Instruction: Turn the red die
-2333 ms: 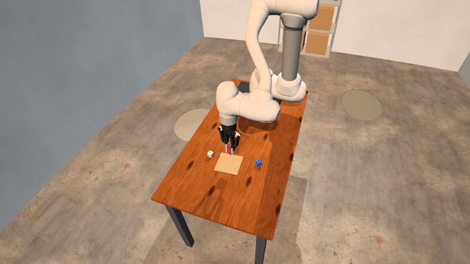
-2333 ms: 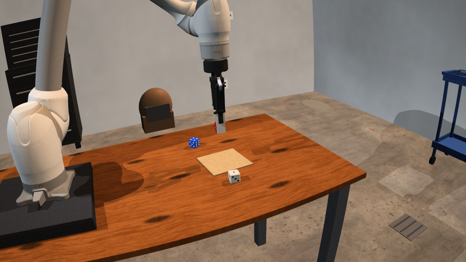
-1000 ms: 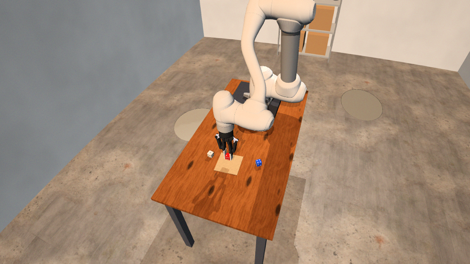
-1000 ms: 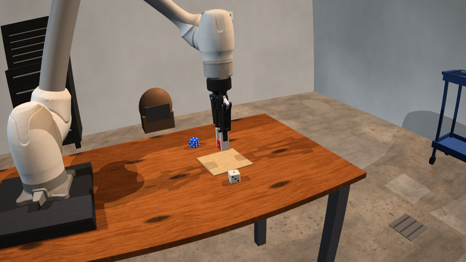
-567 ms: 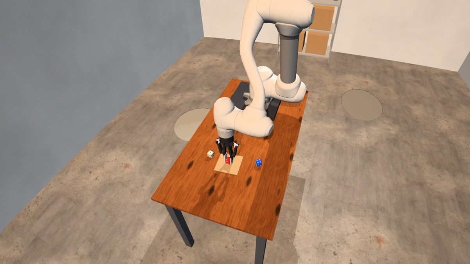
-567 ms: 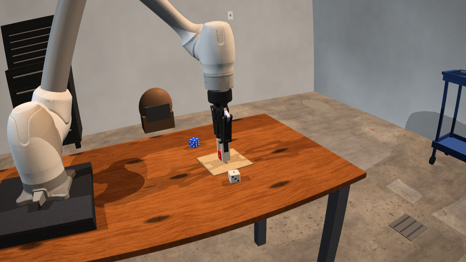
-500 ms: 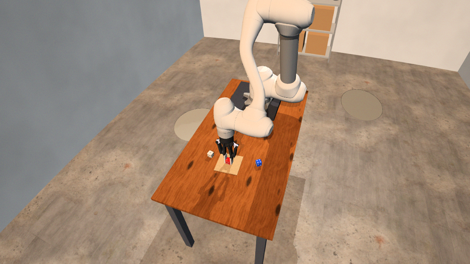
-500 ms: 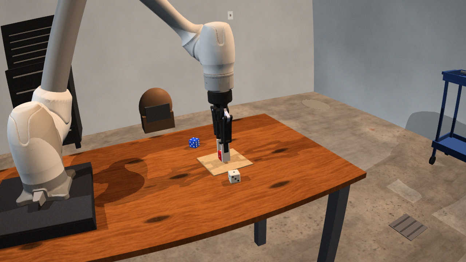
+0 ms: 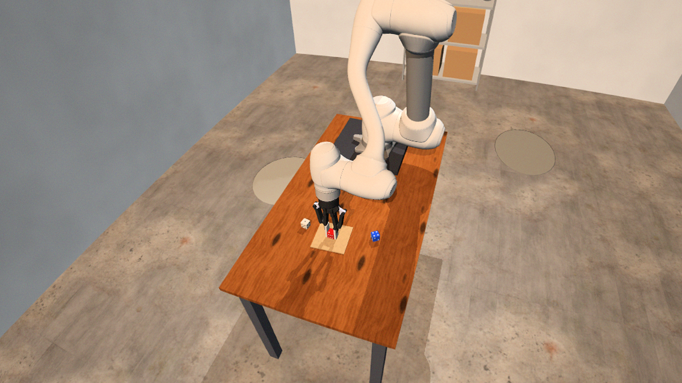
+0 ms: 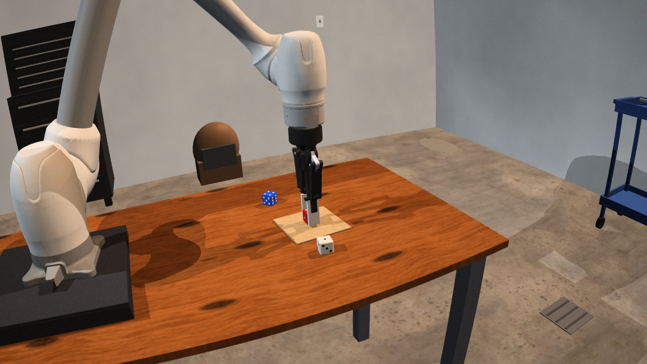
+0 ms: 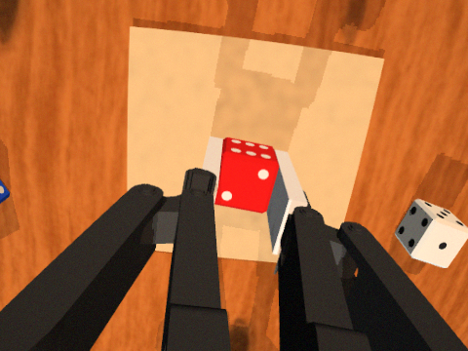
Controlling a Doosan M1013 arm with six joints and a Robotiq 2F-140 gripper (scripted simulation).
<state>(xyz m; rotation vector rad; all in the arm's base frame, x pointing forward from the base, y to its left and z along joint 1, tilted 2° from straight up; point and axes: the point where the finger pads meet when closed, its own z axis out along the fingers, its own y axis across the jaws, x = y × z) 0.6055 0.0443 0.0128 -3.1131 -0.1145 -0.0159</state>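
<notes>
My gripper is now 20 mm above the red die. Round my hand: tan mat (40 mm below); then white die (130 mm to the right, 30 mm below, 10 mm behind); then blue die (160 mm to the left, 70 mm behind, 30 mm below).
</notes>
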